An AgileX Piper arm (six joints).
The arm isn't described. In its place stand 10 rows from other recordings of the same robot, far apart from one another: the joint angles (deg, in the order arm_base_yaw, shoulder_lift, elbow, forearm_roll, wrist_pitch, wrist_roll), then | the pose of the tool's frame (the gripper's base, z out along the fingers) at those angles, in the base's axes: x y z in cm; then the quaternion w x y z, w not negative.
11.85 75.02 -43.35 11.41 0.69 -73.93 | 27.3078, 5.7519, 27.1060, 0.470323, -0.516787, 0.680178, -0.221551
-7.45 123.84 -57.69 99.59 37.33 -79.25 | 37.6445, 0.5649, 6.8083, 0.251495, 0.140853, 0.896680, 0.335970
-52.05 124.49 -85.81 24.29 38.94 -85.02 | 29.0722, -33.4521, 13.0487, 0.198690, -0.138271, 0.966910, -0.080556
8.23 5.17 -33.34 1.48 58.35 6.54 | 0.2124, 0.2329, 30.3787, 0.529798, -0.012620, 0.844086, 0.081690
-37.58 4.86 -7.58 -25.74 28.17 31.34 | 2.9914, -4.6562, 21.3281, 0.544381, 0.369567, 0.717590, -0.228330
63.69 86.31 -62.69 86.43 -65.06 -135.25 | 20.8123, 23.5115, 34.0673, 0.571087, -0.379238, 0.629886, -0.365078
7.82 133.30 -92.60 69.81 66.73 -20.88 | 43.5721, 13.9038, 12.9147, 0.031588, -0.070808, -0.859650, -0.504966
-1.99 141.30 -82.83 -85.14 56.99 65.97 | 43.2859, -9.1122, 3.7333, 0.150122, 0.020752, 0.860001, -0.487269
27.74 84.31 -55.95 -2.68 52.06 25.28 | 24.2538, 12.3760, 24.0583, 0.122470, -0.033206, 0.991165, 0.038606
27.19 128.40 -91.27 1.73 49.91 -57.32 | 39.2482, 20.3985, 11.5476, 0.070155, -0.664149, 0.744275, -0.006253
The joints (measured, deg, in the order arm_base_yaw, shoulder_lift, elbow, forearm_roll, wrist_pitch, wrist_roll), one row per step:
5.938 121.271 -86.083 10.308 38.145 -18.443
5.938 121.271 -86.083 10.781 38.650 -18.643
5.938 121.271 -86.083 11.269 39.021 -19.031
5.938 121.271 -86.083 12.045 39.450 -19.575
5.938 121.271 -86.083 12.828 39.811 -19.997
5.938 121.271 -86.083 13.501 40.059 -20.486
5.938 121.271 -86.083 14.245 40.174 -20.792
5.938 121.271 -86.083 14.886 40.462 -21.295
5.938 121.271 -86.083 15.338 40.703 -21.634
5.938 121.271 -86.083 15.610 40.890 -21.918
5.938 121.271 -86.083 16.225 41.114 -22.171
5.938 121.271 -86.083 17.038 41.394 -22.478
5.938 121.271 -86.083 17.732 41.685 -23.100
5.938 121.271 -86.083 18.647 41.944 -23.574
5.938 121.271 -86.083 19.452 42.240 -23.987
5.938 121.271 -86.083 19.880 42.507 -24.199
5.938 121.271 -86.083 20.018 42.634 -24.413
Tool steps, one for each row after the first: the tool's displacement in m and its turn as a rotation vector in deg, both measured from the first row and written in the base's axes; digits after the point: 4 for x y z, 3 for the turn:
-0.0008 0.0005 -0.0002 0.330 0.511 0.026
-0.0013 0.0010 -0.0003 0.611 0.860 0.201
-0.0019 0.0018 -0.0004 1.091 1.262 0.390
-0.0025 0.0026 -0.0005 1.625 1.613 0.457
-0.0028 0.0033 -0.0005 2.044 1.828 0.623
-0.0030 0.0041 -0.0004 2.587 1.945 0.562
-0.0034 0.0048 -0.0004 2.979 2.187 0.769
-0.0038 0.0053 -0.0004 3.265 2.394 0.909
-0.0040 0.0056 -0.0004 3.412 2.545 1.077
-0.0044 0.0062 -0.0004 3.872 2.758 1.059
-0.0047 0.0071 -0.0003 4.492 3.026 1.009
-0.0051 0.0079 -0.0002 4.907 3.234 1.312
-0.0055 0.0089 -0.0001 5.566 3.445 1.369
-0.0059 0.0098 0.0001 6.155 3.692 1.433
-0.0062 0.0103 0.0001 6.481 3.930 1.488
-0.0064 0.0104 0.0001 6.542 4.015 1.651

